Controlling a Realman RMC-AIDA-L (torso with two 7-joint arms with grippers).
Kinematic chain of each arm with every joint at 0, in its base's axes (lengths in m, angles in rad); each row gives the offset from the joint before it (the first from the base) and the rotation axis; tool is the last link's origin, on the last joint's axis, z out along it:
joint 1: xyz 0 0 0.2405 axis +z
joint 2: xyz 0 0 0 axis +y
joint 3: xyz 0 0 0.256 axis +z
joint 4: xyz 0 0 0 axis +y
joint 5: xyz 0 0 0.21 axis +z
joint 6: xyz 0 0 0 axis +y
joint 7: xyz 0 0 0.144 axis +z
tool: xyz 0 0 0
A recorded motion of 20 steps. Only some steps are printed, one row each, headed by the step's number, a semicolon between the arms.
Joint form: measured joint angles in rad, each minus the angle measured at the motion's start. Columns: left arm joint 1, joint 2, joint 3, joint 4, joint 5, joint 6, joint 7; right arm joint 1, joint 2, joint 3, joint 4, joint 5, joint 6, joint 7.
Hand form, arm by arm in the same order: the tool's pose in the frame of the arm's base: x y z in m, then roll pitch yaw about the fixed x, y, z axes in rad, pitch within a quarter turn. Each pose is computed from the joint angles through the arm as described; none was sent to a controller.
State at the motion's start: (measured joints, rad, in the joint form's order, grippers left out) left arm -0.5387 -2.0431 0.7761 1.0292 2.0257 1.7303 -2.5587; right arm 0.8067 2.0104 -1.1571 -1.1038 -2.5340 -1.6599 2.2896
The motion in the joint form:
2: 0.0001 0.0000 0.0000 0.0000 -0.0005 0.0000 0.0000; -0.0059 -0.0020 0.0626 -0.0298 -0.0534 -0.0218 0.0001
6: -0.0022 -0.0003 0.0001 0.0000 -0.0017 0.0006 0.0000; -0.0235 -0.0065 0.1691 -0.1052 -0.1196 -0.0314 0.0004
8: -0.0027 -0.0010 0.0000 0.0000 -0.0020 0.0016 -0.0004; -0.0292 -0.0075 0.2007 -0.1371 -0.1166 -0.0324 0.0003
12: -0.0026 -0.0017 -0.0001 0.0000 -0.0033 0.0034 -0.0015; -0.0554 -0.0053 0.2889 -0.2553 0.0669 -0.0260 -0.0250
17: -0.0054 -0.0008 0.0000 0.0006 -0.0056 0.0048 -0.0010; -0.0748 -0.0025 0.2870 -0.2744 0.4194 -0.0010 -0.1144
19: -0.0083 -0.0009 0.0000 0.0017 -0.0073 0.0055 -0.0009; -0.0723 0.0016 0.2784 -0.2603 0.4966 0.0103 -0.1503
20: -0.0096 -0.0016 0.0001 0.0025 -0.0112 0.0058 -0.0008; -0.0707 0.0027 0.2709 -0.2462 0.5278 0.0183 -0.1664
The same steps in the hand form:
2: -0.2183 0.3412 0.0576 2.9077 -0.3508 1.2827; 0.1757 0.3895 0.0415 -2.7967 -0.2323 -0.6299
6: -0.2173 0.3416 0.0575 2.9062 -0.3508 1.2803; 0.1842 0.3951 0.0718 -2.6957 -0.1631 -0.6745
8: -0.2169 0.3416 0.0573 2.9046 -0.3500 1.2803; 0.1828 0.3965 0.0812 -2.6749 -0.1246 -0.6718
12: -0.2166 0.3413 0.0571 2.9015 -0.3489 1.2814; 0.1553 0.3971 0.1050 -2.6982 0.0865 -0.5467
17: -0.2154 0.3419 0.0576 2.9005 -0.3496 1.2768; 0.1095 0.3888 0.1050 -2.8353 0.3161 -0.3224
19: -0.2140 0.3425 0.0578 2.8994 -0.3505 1.2727; 0.0987 0.3872 0.1021 -2.8656 0.3675 -0.2678
20: -0.2128 0.3428 0.0578 2.8960 -0.3526 1.2707; 0.0950 0.3871 0.0996 -2.8809 0.3880 -0.2508

